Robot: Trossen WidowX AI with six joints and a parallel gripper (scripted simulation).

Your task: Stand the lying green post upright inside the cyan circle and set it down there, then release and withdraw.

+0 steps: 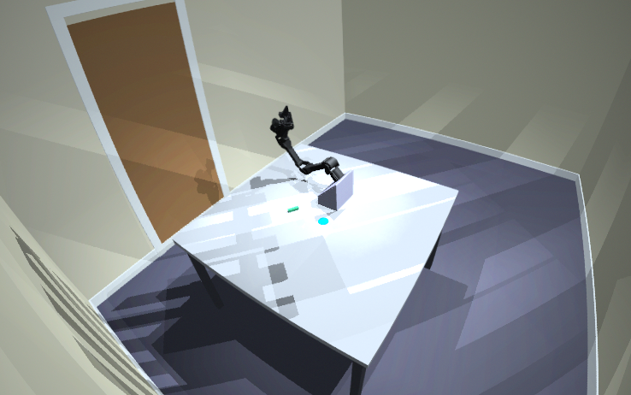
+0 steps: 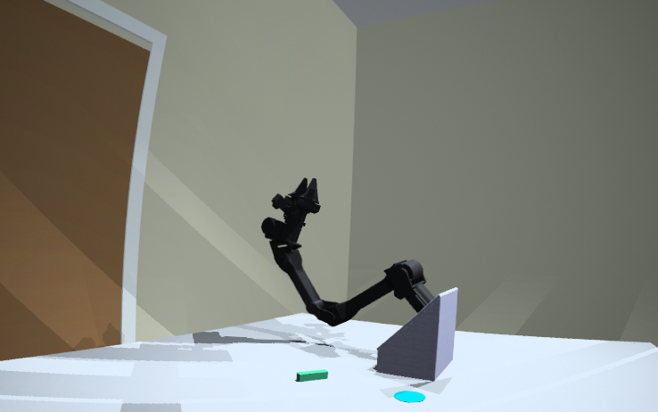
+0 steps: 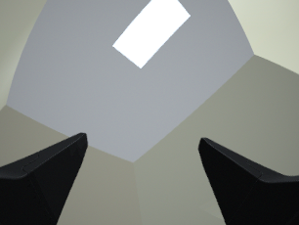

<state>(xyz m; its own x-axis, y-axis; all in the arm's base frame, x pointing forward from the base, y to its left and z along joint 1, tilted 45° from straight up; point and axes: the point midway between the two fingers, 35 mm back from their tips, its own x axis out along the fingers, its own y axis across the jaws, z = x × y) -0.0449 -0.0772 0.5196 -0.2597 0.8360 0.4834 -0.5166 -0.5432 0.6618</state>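
Now: gripper tip 290 mm short of the green post, 270 mm to the right of it and 480 mm above it. From my gripper tip the other things lie so: cyan circle 250 mm ahead, 480 mm to the left, 490 mm below.
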